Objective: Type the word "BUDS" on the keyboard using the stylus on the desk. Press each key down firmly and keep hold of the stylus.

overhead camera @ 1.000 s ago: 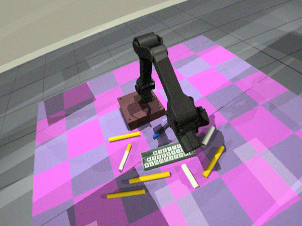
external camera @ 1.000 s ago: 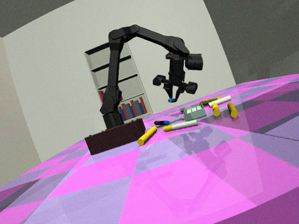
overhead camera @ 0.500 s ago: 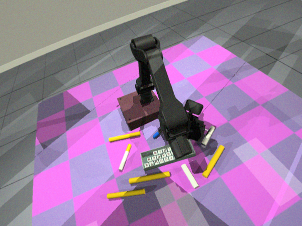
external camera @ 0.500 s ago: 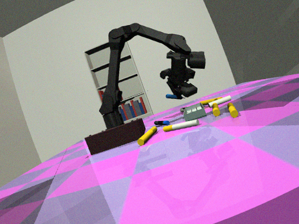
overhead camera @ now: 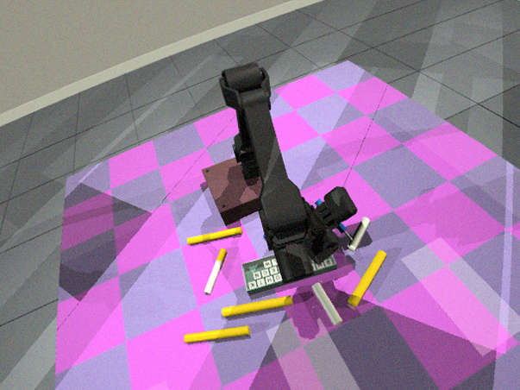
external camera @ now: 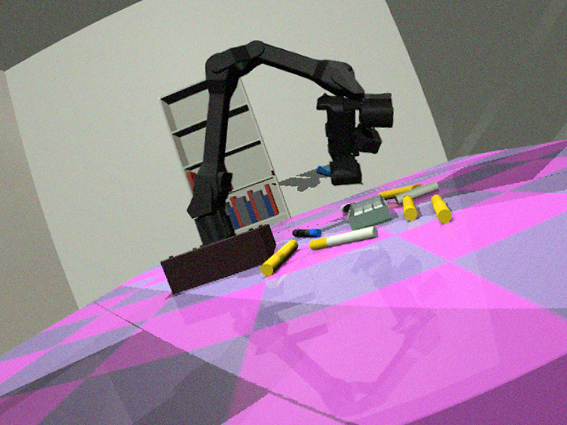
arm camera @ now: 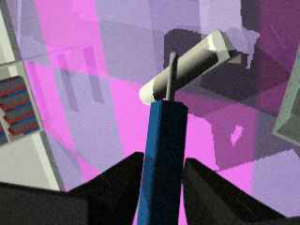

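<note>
The blue stick is 1 cm to the left of my gripper tip, 1 cm below it and 1 cm ahead of it. The rest, counted from my gripper tip: blue-tipped stick 13 cm to the right, 9 cm behind, 8 cm below.
</note>
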